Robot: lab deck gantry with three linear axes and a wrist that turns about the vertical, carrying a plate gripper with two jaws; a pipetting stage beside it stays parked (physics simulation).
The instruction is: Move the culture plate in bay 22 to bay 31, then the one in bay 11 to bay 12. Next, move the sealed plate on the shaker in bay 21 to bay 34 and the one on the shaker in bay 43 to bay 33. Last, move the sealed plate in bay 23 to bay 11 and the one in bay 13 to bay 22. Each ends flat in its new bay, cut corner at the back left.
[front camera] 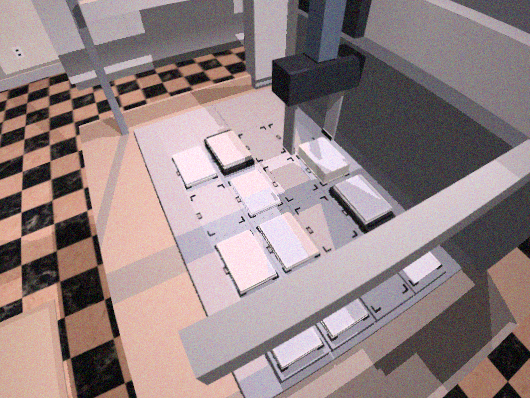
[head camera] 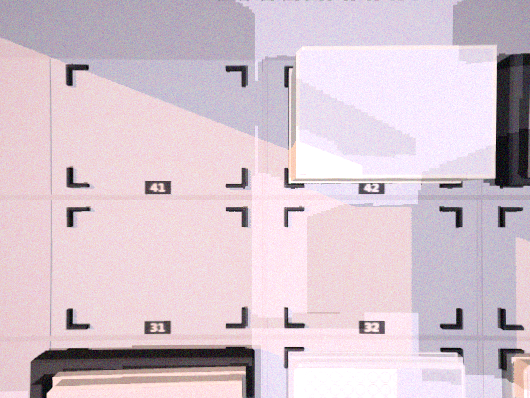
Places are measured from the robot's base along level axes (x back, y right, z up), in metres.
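Where they show: gripper, fingertip midpoint: [front camera: 308, 142]; robot's base at its link origin: [front camera: 173, 159].
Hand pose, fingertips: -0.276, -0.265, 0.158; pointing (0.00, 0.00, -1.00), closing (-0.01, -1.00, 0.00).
Observation:
Things, the pixels of their top centre, and the offset from my fingertips, as dx, dy, dz. "spot": a spot on its surface instead.
- bay 11 at a spot on its surface: [front camera: 195, 165] spot: +0.201, +0.219, -0.142
- bay 22 at a spot on its surface: [head camera: 345, 382] spot: +0.072, +0.087, -0.144
- bay 43 shaker at its top centre: [front camera: 363, 198] -0.120, -0.100, -0.127
- bay 23 at a spot on its surface: [front camera: 287, 241] spot: -0.124, +0.121, -0.144
- bay 13 at a spot on its surface: [front camera: 246, 262] spot: -0.126, +0.224, -0.144
- tall pale block at its top centre: [head camera: 395, 112] [front camera: 324, 154] +0.048, -0.099, -0.116
My gripper [front camera: 311, 142] is open and empty, its jaws hanging above the deck behind bay 42. In the front view, the culture plate in bay 11 [front camera: 195, 165] lies flat at the left. The culture plate in bay 22 [front camera: 256, 192] [head camera: 345, 382] is partly cut off in the head view. A sealed plate [front camera: 229, 147] [head camera: 150, 387] sits on the dark shaker in bay 21 [front camera: 239, 168] [head camera: 41, 372]. Another sealed plate [front camera: 362, 199] sits on the bay 43 shaker [front camera: 381, 220] [head camera: 504, 145]. Sealed plates lie in bay 23 [front camera: 287, 241] and bay 13 [front camera: 246, 262].
A tall pale block [front camera: 324, 159] [head camera: 395, 110] stands in bay 42, with a cut back-left corner. Bays 31, 32 and 41 show bare corner marks. Three pale plates [front camera: 297, 347] [front camera: 345, 318] [front camera: 422, 267] stand in the front column, beyond a thick grey beam [front camera: 350, 265].

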